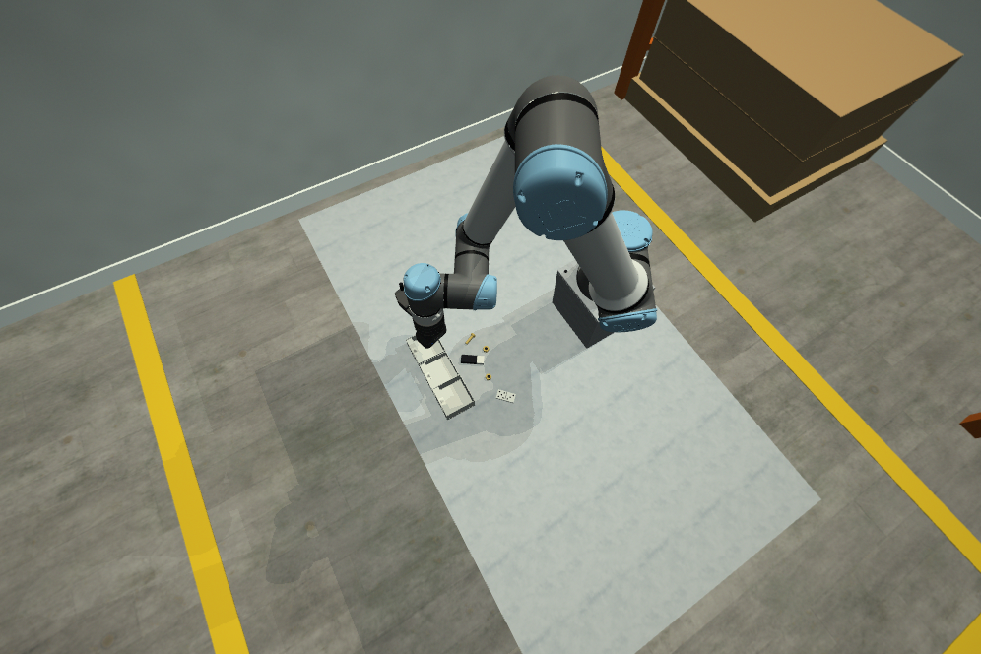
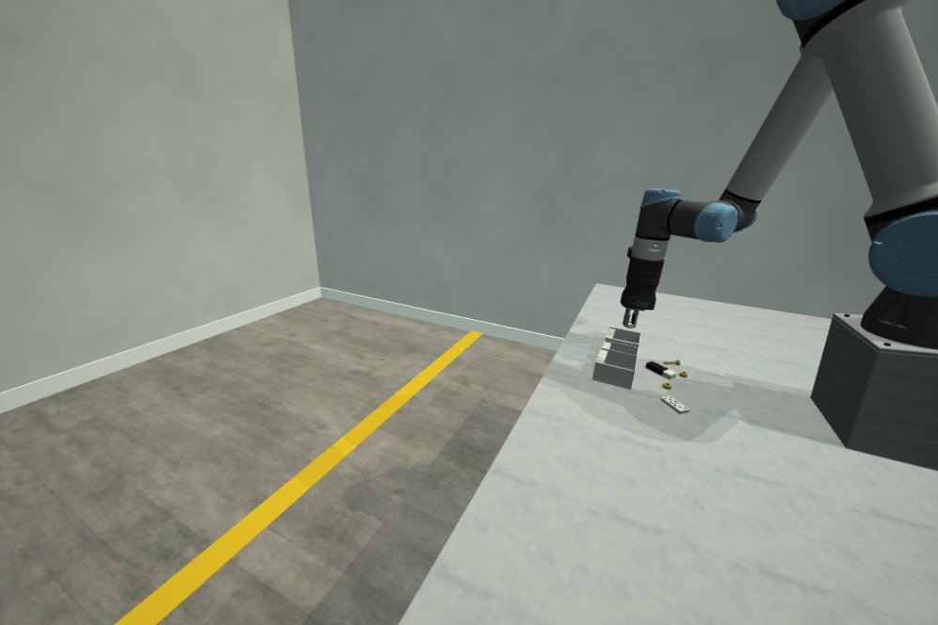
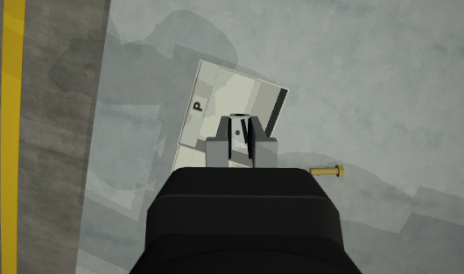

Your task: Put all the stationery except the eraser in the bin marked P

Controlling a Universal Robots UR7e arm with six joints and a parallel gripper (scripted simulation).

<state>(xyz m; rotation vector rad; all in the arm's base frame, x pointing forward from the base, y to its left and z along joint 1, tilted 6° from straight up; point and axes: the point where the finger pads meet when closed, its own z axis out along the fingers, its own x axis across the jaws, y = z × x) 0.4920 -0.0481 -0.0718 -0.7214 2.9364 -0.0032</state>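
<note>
Now: the grey pencil sharpener 1 cm below my hand. The rest, counted from my hand: black-and-white eraser: 11 cm behind, 8 cm to the left, 8 cm below; bin: 1 cm behind, 8 cm to the left, 6 cm below; brass bolt: 12 cm behind, 1 cm to the left, 8 cm below.
</note>
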